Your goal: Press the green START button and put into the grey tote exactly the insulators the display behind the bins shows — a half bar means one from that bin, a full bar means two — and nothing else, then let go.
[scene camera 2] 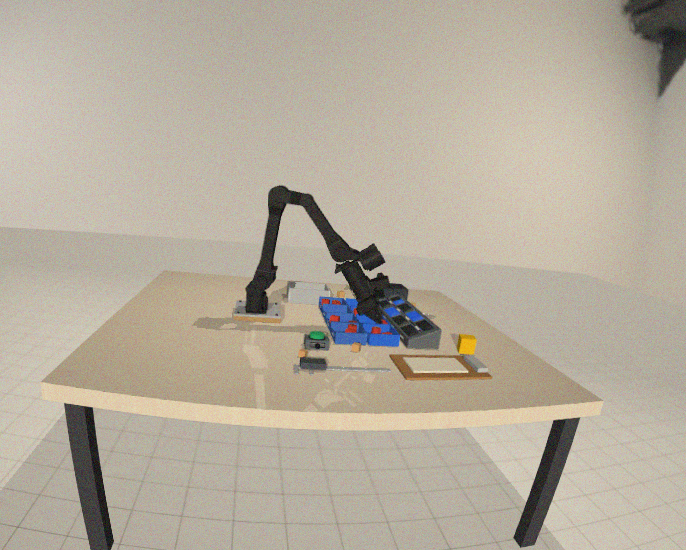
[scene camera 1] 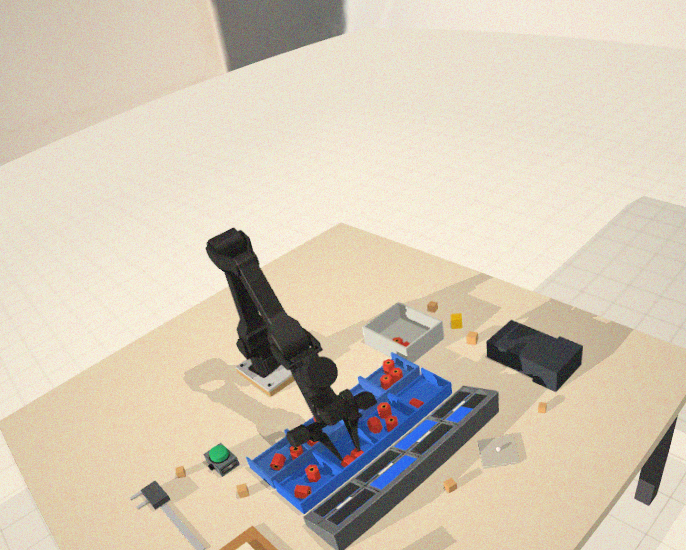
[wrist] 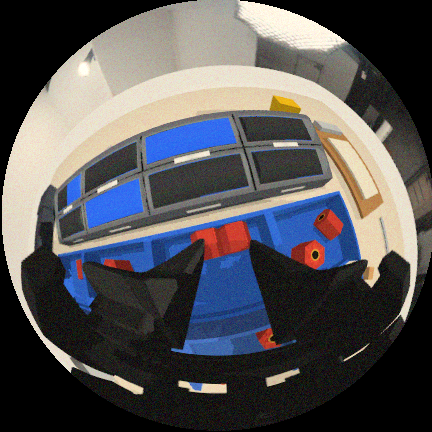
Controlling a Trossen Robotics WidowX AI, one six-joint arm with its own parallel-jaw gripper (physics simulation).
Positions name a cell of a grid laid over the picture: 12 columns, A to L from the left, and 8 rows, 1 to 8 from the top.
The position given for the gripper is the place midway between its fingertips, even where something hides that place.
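There's a grey plate (scene camera 1: I7) here, and a grey tote (scene camera 1: H5) too. You'd also find a black box (scene camera 1: J6), and the wrist view shows that box (wrist: B4) as well. The scene has a display (scene camera 1: G8) too; scene camera 2 shows the display (scene camera 2: H5), and so does the wrist view, with the display (wrist: H4). As for the gripper (scene camera 1: G7), scene camera 2 shows the gripper (scene camera 2: G5) and the wrist view shows the gripper (wrist: G5).
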